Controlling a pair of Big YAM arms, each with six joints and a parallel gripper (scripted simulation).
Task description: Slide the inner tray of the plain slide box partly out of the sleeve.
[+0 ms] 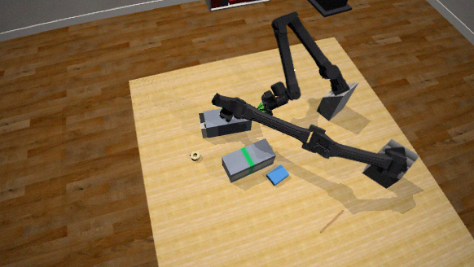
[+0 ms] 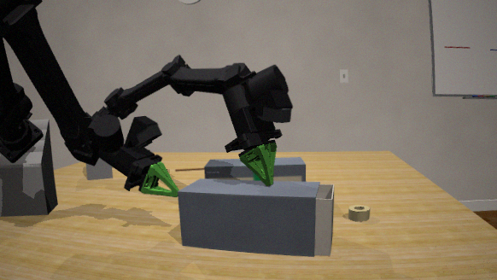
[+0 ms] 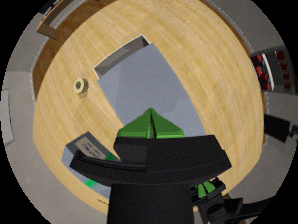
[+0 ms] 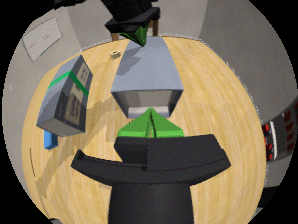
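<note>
Right now the plain grey slide box is 70 mm below my left hand, 20 mm behind it and 10 mm to the right of it. The rest, counted from my left hand: blue flat block 400 mm to the left, 150 mm behind, 110 mm below; then thin wooden stick 730 mm to the left, 290 mm behind, 120 mm below.
</note>
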